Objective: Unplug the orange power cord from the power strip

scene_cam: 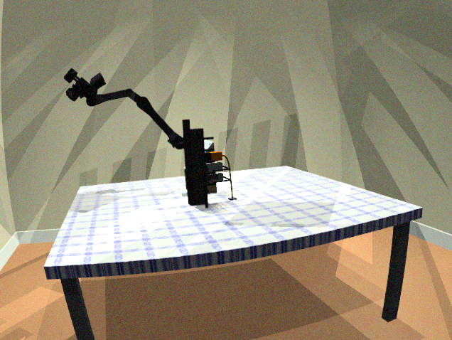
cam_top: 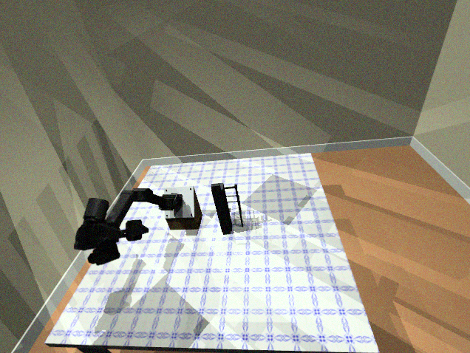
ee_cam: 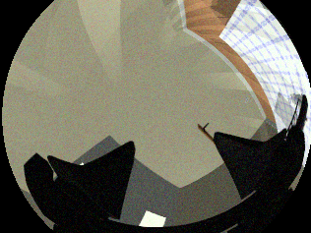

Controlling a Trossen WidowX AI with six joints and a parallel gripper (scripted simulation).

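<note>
Now: gripper tip 58 cm to the right of the orange plug, 38 cm above it and 2 cm short of it.
</note>
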